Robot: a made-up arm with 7 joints. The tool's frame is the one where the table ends. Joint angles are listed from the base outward.
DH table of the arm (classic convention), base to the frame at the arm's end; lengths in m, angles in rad. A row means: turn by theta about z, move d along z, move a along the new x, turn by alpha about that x. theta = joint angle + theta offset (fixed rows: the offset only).
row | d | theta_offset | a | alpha
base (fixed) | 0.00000 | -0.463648 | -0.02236 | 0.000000
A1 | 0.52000 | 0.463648 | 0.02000 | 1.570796
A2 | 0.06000 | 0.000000 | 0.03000 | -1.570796
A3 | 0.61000 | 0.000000 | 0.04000 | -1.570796
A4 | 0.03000 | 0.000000 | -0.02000 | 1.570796
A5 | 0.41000 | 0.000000 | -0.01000 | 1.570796
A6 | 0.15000 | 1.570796 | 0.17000 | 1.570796
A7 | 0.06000 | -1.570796 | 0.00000 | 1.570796
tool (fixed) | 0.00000 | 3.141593 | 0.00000 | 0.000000
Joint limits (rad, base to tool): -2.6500..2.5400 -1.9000..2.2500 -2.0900..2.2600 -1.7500..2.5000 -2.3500..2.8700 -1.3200..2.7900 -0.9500..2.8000
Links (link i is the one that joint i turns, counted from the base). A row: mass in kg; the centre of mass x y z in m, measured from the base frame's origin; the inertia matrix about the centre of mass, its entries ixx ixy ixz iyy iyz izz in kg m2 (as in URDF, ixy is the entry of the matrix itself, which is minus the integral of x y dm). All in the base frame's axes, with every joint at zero. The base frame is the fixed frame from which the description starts. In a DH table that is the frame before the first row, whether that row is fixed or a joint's. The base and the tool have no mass.
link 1: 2.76; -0.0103 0.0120 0.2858; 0.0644 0 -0.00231 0.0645 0 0.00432
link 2: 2.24; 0.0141 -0.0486 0.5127; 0.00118 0.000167 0 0.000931 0 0.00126
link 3: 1.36; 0.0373 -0.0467 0.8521; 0.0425 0 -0.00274 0.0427 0 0.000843
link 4: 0.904; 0.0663 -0.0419 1.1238; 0.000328 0 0 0.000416 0 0.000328
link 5: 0.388; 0.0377 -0.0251 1.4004; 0.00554 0 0.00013 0.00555 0 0.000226
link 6: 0.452; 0.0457 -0.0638 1.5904; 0.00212 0 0 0.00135 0.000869 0.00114
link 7: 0.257; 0.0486 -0.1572 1.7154; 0.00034 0 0 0.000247 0 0.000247
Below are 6 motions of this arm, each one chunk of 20 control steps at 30 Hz.
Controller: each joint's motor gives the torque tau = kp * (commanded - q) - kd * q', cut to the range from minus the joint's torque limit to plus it. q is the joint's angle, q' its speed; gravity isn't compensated. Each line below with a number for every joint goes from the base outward.
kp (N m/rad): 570 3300 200 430 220 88 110
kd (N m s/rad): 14 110 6.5 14 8.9 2.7 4.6
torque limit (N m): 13 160 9.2 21 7.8 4.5 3.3
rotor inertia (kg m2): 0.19 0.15 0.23 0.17 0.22 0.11 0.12
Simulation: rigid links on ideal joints. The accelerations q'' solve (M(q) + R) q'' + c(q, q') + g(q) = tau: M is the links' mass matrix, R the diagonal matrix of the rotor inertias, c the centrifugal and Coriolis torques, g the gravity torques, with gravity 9.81 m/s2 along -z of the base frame. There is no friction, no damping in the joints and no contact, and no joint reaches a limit. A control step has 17 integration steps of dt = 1/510 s. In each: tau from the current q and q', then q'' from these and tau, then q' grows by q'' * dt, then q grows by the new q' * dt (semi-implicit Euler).
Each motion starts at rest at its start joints. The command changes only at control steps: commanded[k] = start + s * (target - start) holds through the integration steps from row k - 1 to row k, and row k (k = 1, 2, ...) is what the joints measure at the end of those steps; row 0 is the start. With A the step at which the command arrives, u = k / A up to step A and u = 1 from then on. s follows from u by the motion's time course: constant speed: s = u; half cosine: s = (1 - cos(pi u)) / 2; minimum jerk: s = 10 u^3 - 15 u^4 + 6 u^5; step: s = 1 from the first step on.
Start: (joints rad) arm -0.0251 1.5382 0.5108 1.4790 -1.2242 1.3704 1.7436
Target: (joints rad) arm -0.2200 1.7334 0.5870 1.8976 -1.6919 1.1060 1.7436
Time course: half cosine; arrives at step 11
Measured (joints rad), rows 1 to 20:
1: -0.0254 1.5434 0.5122 1.4831 -1.2275 1.3696 1.7436
2: -0.0279 1.5537 0.5170 1.4966 -1.2410 1.3650 1.7437
3: -0.0361 1.5694 0.5225 1.5252 -1.2695 1.3505 1.7439
4: -0.0521 1.5902 0.5293 1.5687 -1.3137 1.3238 1.7440
5: -0.0768 1.6148 0.5387 1.6228 -1.3712 1.2869 1.7440
6: -0.1106 1.6415 0.5515 1.6824 -1.4377 1.2452 1.7440
7: -0.1501 1.6681 0.5686 1.7428 -1.5072 1.2037 1.7439
8: -0.1887 1.6925 0.5899 1.7995 -1.5731 1.1668 1.7436
9: -0.2204 1.7129 0.6119 1.8475 -1.6297 1.1379 1.7433
10: -0.2433 1.7275 0.6308 1.8820 -1.6718 1.1189 1.7431
11: -0.2571 1.7350 0.6463 1.9002 -1.6961 1.1101 1.7430
12: -0.2613 1.7375 0.6573 1.9045 -1.7039 1.1095 1.7430
13: -0.2552 1.7382 0.6620 1.9027 -1.7025 1.1126 1.7431
14: -0.2393 1.7386 0.6593 1.9001 -1.6989 1.1156 1.7432
15: -0.2221 1.7390 0.6450 1.8973 -1.6959 1.1179 1.7434
16: -0.2111 1.7390 0.6208 1.8950 -1.6937 1.1185 1.7436
17: -0.2071 1.7384 0.5980 1.8944 -1.6919 1.1162 1.7437
18: -0.2085 1.7379 0.5847 1.8951 -1.6909 1.1122 1.7438
19: -0.2125 1.7377 0.5829 1.8962 -1.6909 1.1092 1.7438
20: -0.2172 1.7378 0.5896 1.8970 -1.6917 1.1088 1.7437

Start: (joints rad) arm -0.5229 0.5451 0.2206 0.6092 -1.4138 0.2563 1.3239
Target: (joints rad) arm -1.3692 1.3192 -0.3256 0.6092 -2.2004 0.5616 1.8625
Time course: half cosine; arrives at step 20
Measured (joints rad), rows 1 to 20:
1: -0.5256 0.5488 0.2191 0.6108 -1.4155 0.2567 1.3250
2: -0.5367 0.5590 0.2125 0.6127 -1.4226 0.2585 1.3298
3: -0.5588 0.5776 0.1987 0.6141 -1.4384 0.2636 1.3404
4: -0.5906 0.6051 0.1780 0.6142 -1.4638 0.2731 1.3576
5: -0.6303 0.6409 0.1513 0.6131 -1.4981 0.2873 1.3810
6: -0.6768 0.6842 0.1198 0.6110 -1.5403 0.3051 1.4099
7: -0.7291 0.7338 0.0842 0.6086 -1.5888 0.3255 1.4434
8: -0.7866 0.7883 0.0453 0.6062 -1.6426 0.3475 1.4805
9: -0.8484 0.8464 0.0041 0.6040 -1.7003 0.3706 1.5204
10: -0.9134 0.9068 -0.0385 0.6020 -1.7606 0.3944 1.5620
11: -0.9805 0.9678 -0.0811 0.6002 -1.8222 0.4185 1.6044
12: -1.0485 1.0280 -0.1228 0.5985 -1.8833 0.4425 1.6466
13: -1.1156 1.0859 -0.1622 0.5970 -1.9427 0.4659 1.6874
14: -1.1798 1.1401 -0.1983 0.5956 -1.9986 0.4881 1.7259
15: -1.2386 1.1892 -0.2301 0.5944 -2.0497 0.5085 1.7611
16: -1.2898 1.2321 -0.2572 0.5934 -2.0947 0.5266 1.7923
17: -1.3320 1.2676 -0.2794 0.5926 -2.1325 0.5415 1.8185
18: -1.3642 1.2951 -0.2967 0.5920 -2.1621 0.5527 1.8392
19: -1.3857 1.3137 -0.3086 0.5917 -2.1829 0.5601 1.8538
20: -1.3965 1.3231 -0.3149 0.5917 -2.1943 0.5633 1.8621

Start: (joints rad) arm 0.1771 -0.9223 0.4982 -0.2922 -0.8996 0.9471 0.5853
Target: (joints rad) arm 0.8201 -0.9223 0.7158 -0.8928 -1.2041 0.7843 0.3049
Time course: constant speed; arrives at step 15
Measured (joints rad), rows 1 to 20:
1: 0.1866 -0.9261 0.5048 -0.3123 -0.9060 0.9419 0.5788
2: 0.2116 -0.9278 0.5206 -0.3485 -0.9208 0.9308 0.5640
3: 0.2511 -0.9274 0.5398 -0.3919 -0.9407 0.9184 0.5449
4: 0.3038 -0.9267 0.5578 -0.4357 -0.9622 0.9073 0.5250
5: 0.3660 -0.9266 0.5725 -0.4763 -0.9838 0.8976 0.5055
6: 0.4287 -0.9270 0.5834 -0.5133 -1.0056 0.8882 0.4865
7: 0.4845 -0.9274 0.5925 -0.5497 -1.0274 0.8782 0.4677
8: 0.5315 -0.9275 0.6028 -0.5882 -1.0488 0.8676 0.4490
9: 0.5705 -0.9273 0.6159 -0.6291 -1.0694 0.8569 0.4303
10: 0.6047 -0.9269 0.6322 -0.6716 -1.0893 0.8461 0.4117
11: 0.6390 -0.9265 0.6508 -0.7146 -1.1086 0.8351 0.3931
12: 0.6767 -0.9262 0.6696 -0.7571 -1.1279 0.8238 0.3745
13: 0.7187 -0.9262 0.6871 -0.7981 -1.1474 0.8124 0.3558
14: 0.7639 -0.9263 0.7026 -0.8380 -1.1675 0.8011 0.3372
15: 0.8103 -0.9265 0.7162 -0.8772 -1.1880 0.7901 0.3184
16: 0.8424 -0.9263 0.7230 -0.8961 -1.2010 0.7849 0.3061
17: 0.8557 -0.9266 0.7224 -0.8966 -1.2051 0.7850 0.3021
18: 0.8531 -0.9271 0.7184 -0.8923 -1.2053 0.7864 0.3024
19: 0.8377 -0.9272 0.7150 -0.8902 -1.2046 0.7873 0.3036
20: 0.8206 -0.9267 0.7158 -0.8927 -1.2036 0.7870 0.3045

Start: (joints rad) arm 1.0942 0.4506 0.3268 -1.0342 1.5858 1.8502 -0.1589
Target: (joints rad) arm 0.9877 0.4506 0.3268 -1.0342 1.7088 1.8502 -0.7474
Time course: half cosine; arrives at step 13
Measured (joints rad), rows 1 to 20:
1: 1.0937 0.4518 0.3267 -1.0376 1.5856 1.8509 -0.1618
2: 1.0909 0.4529 0.3264 -1.0421 1.5866 1.8514 -0.1743
3: 1.0849 0.4532 0.3263 -1.0439 1.5911 1.8511 -0.2007
4: 1.0756 0.4533 0.3264 -1.0437 1.5997 1.8508 -0.2419
5: 1.0640 0.4532 0.3264 -1.0431 1.6118 1.8508 -0.2963
6: 1.0510 0.4532 0.3260 -1.0427 1.6259 1.8509 -0.3609
7: 1.0376 0.4532 0.3253 -1.0425 1.6410 1.8511 -0.4318
8: 1.0244 0.4533 0.3246 -1.0425 1.6562 1.8512 -0.5042
9: 1.0122 0.4533 0.3240 -1.0425 1.6706 1.8512 -0.5735
10: 1.0017 0.4533 0.3235 -1.0424 1.6835 1.8512 -0.6353
11: 0.9935 0.4533 0.3231 -1.0424 1.6941 1.8512 -0.6860
12: 0.9880 0.4533 0.3228 -1.0423 1.7019 1.8513 -0.7230
13: 0.9856 0.4533 0.3226 -1.0422 1.7063 1.8514 -0.7443
14: 0.9858 0.4533 0.3227 -1.0423 1.7078 1.8514 -0.7516
15: 0.9870 0.4533 0.3235 -1.0424 1.7074 1.8514 -0.7513
16: 0.9879 0.4532 0.3246 -1.0426 1.7067 1.8513 -0.7491
17: 0.9883 0.4532 0.3255 -1.0426 1.7062 1.8513 -0.7476
18: 0.9881 0.4532 0.3258 -1.0426 1.7060 1.8513 -0.7470
19: 0.9879 0.4532 0.3255 -1.0426 1.7061 1.8513 -0.7471
20: 0.9877 0.4532 0.3250 -1.0426 1.7062 1.8513 -0.7472

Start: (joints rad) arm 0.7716 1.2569 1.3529 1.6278 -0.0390 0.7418 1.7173
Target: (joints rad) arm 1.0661 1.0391 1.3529 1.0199 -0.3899 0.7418 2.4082
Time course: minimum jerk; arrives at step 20
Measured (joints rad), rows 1 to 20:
1: 0.7717 1.2591 1.3567 1.6290 -0.0392 0.7415 1.7176
2: 0.7723 1.2594 1.3675 1.6280 -0.0407 0.7408 1.7196
3: 0.7742 1.2572 1.3792 1.6217 -0.0447 0.7393 1.7262
4: 0.7790 1.2521 1.3875 1.6081 -0.0525 0.7372 1.7403
5: 0.7884 1.2438 1.3909 1.5858 -0.0647 0.7353 1.7638
6: 0.8034 1.2323 1.3900 1.5542 -0.0819 0.7341 1.7972
7: 0.8239 1.2179 1.3866 1.5137 -0.1039 0.7340 1.8401
8: 0.8492 1.2011 1.3829 1.4656 -0.1304 0.7350 1.8914
9: 0.8779 1.1825 1.3800 1.4117 -0.1605 0.7368 1.9496
10: 0.9085 1.1629 1.3784 1.3544 -0.1930 0.7389 2.0125
11: 0.9393 1.1429 1.3775 1.2959 -0.2264 0.7412 2.0777
12: 0.9692 1.1232 1.3768 1.2388 -0.2595 0.7432 2.1424
13: 0.9969 1.1047 1.3755 1.1853 -0.2907 0.7450 2.2039
14: 1.0214 1.0880 1.3733 1.1372 -0.3189 0.7465 2.2597
15: 1.0420 1.0736 1.3707 1.0964 -0.3431 0.7477 2.3078
16: 1.0579 1.0621 1.3680 1.0640 -0.3625 0.7486 2.3468
17: 1.0688 1.0536 1.3659 1.0405 -0.3769 0.7491 2.3761
18: 1.0746 1.0481 1.3648 1.0259 -0.3863 0.7492 2.3955
19: 1.0759 1.0452 1.3648 1.0191 -0.3914 0.7487 2.4061
20: 1.0737 1.0442 1.3660 1.0181 -0.3931 0.7477 2.4099

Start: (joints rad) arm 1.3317 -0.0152 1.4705 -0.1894 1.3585 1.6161 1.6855
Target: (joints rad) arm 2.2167 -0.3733 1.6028 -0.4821 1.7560 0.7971 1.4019
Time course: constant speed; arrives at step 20
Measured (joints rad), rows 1 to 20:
1: 1.3551 -0.0246 1.4723 -0.1999 1.3656 1.6044 1.6805
2: 1.4031 -0.0418 1.4770 -0.2159 1.3806 1.5731 1.6693
3: 1.4533 -0.0608 1.4845 -0.2304 1.4002 1.5280 1.6548
4: 1.4991 -0.0793 1.4930 -0.2439 1.4215 1.4792 1.6397
5: 1.5430 -0.0973 1.5009 -0.2581 1.4425 1.4328 1.6249
6: 1.5867 -0.1152 1.5078 -0.2729 1.4627 1.3904 1.6106
7: 1.6307 -0.1332 1.5140 -0.2879 1.4825 1.3505 1.5964
8: 1.6749 -0.1512 1.5202 -0.3028 1.5021 1.3113 1.5823
9: 1.7192 -0.1693 1.5267 -0.3176 1.5217 1.2713 1.5681
10: 1.7634 -0.1873 1.5334 -0.3323 1.5415 1.2305 1.5540
11: 1.8077 -0.2053 1.5402 -0.3470 1.5613 1.1892 1.5398
12: 1.8519 -0.2233 1.5470 -0.3617 1.5812 1.1478 1.5256
13: 1.8961 -0.2413 1.5538 -0.3765 1.6010 1.1065 1.5114
14: 1.9404 -0.2593 1.5605 -0.3912 1.6209 1.0654 1.4972
15: 1.9846 -0.2773 1.5672 -0.4060 1.6407 1.0244 1.4830
16: 2.0288 -0.2953 1.5739 -0.4208 1.6605 0.9834 1.4688
17: 2.0730 -0.3134 1.5807 -0.4355 1.6804 0.9424 1.4547
18: 2.1173 -0.3314 1.5875 -0.4503 1.7002 0.9013 1.4405
19: 2.1615 -0.3494 1.5943 -0.4650 1.7201 0.8602 1.4263
20: 2.2057 -0.3674 1.6011 -0.4798 1.7399 0.8190 1.4121

